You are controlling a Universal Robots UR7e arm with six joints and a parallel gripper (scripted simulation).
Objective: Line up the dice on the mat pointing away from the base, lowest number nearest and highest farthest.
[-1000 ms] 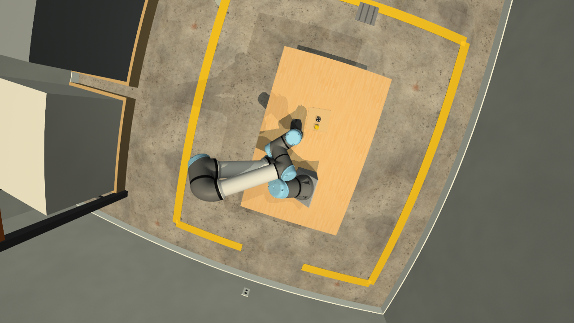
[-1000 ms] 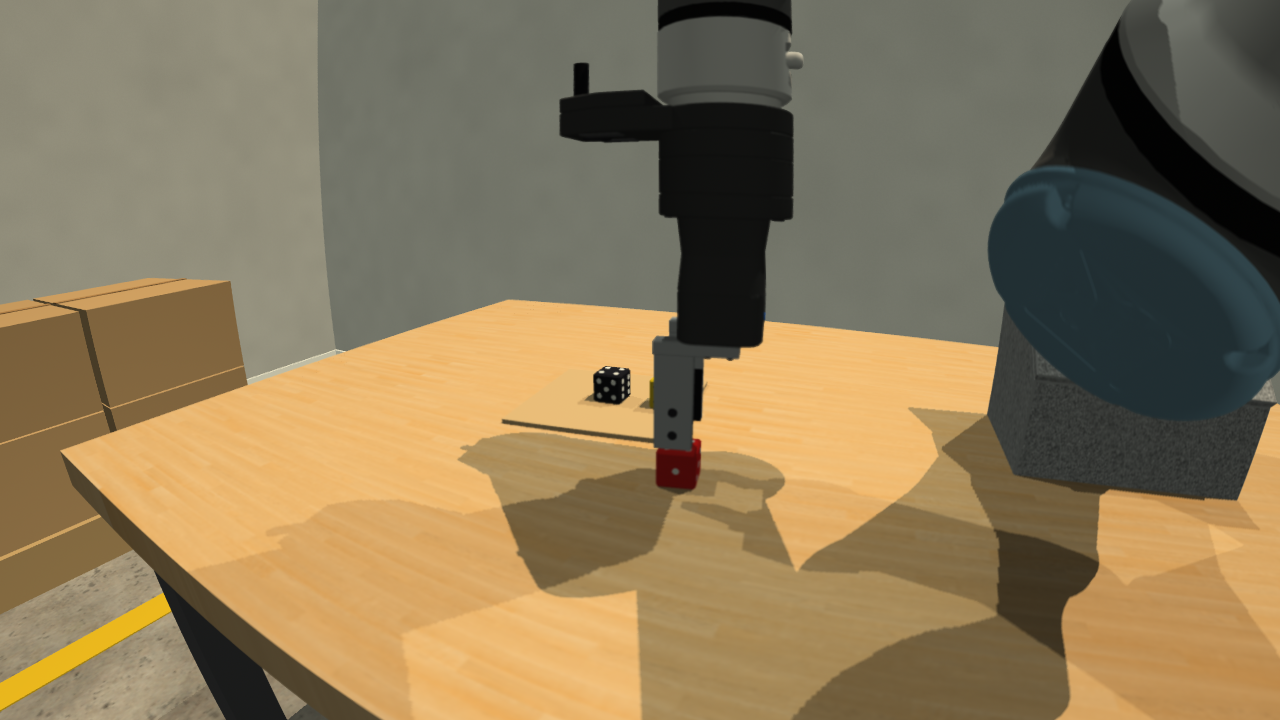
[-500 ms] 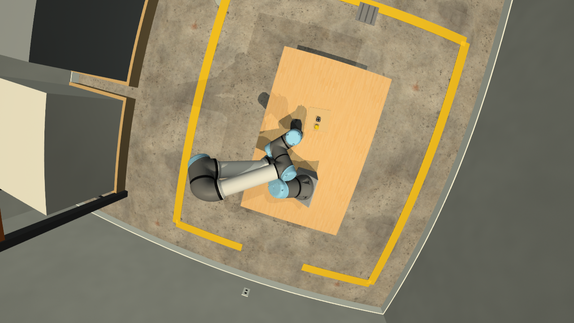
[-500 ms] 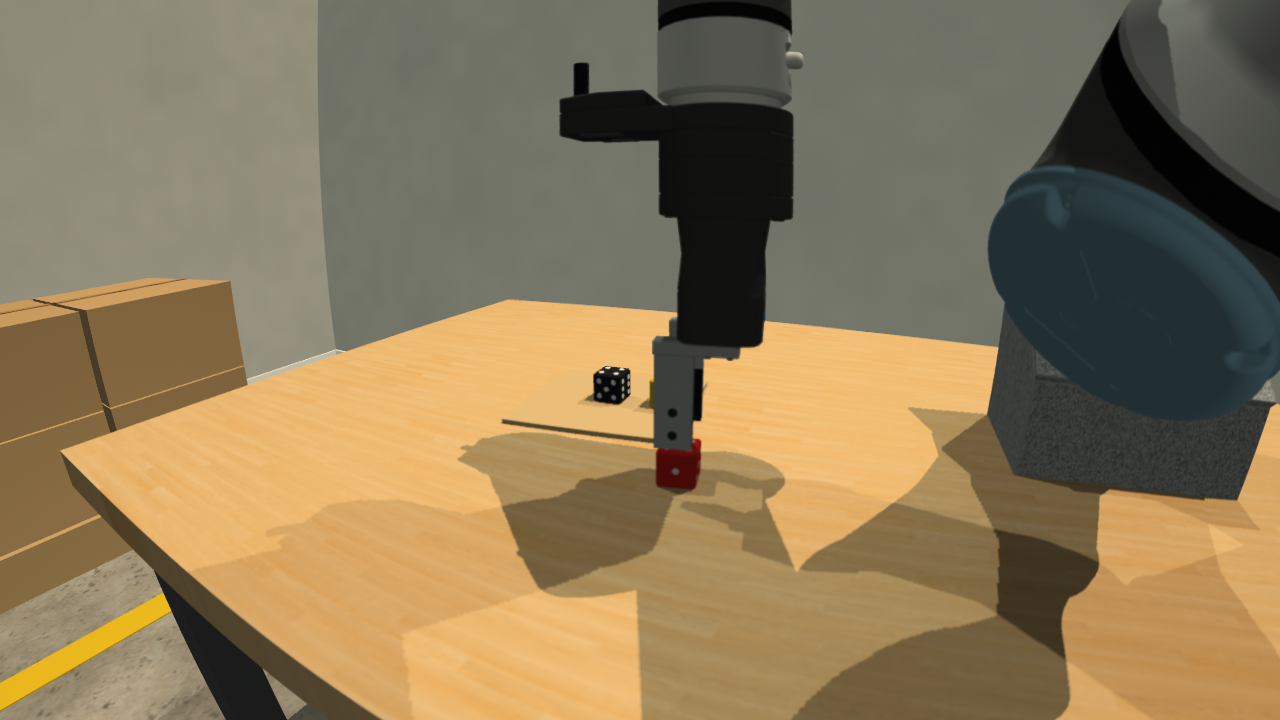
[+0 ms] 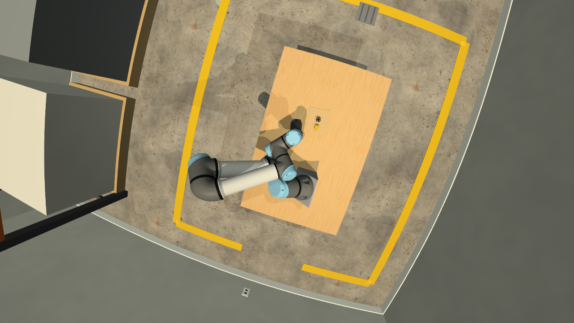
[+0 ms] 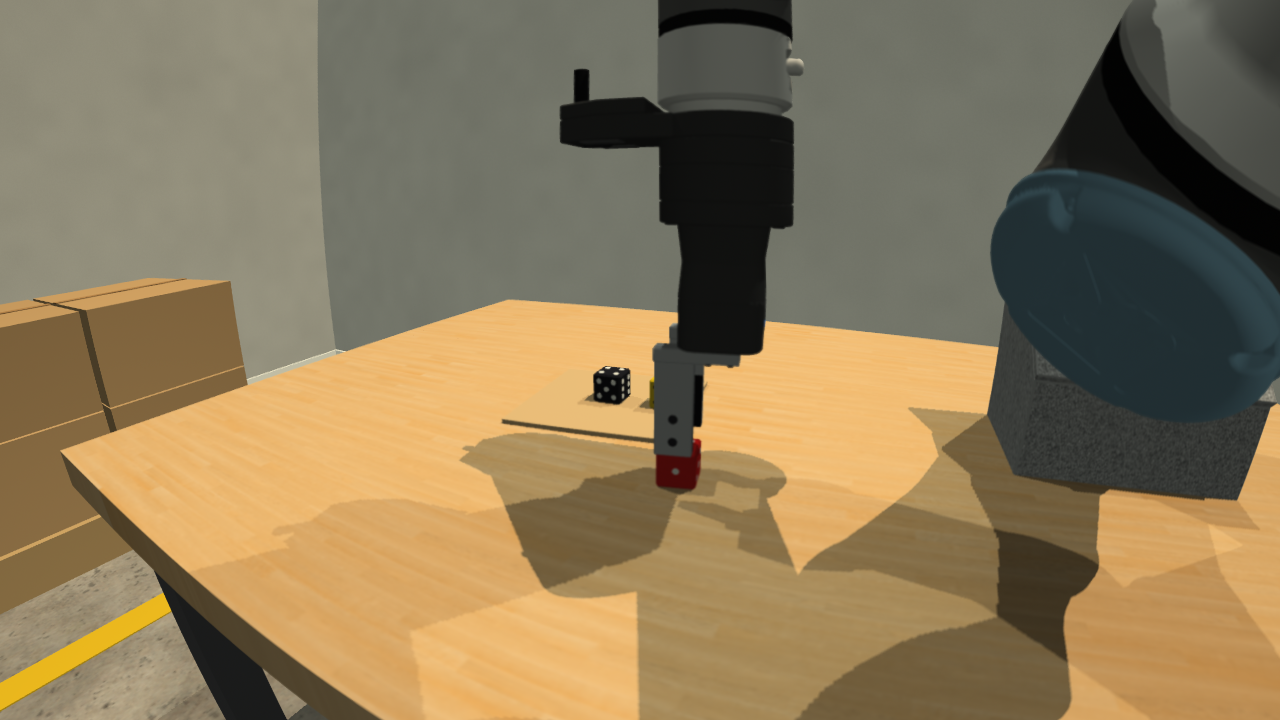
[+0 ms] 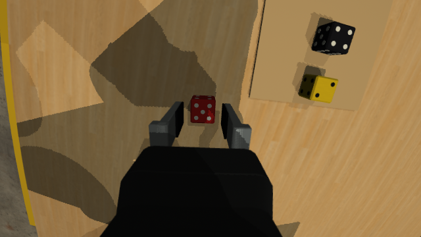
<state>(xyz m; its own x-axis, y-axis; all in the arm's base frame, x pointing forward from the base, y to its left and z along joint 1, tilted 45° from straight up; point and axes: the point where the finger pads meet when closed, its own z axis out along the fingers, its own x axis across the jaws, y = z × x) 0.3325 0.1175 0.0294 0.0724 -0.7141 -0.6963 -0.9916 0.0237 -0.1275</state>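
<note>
The red die is 3 cm below my hand. The rest, counted from my hand: tan mat 9 cm ahead, 12 cm to the right, 4 cm below; black die 9 cm ahead, 12 cm to the right, 3 cm below; yellow die 4 cm ahead, 12 cm to the right, 3 cm below.
</note>
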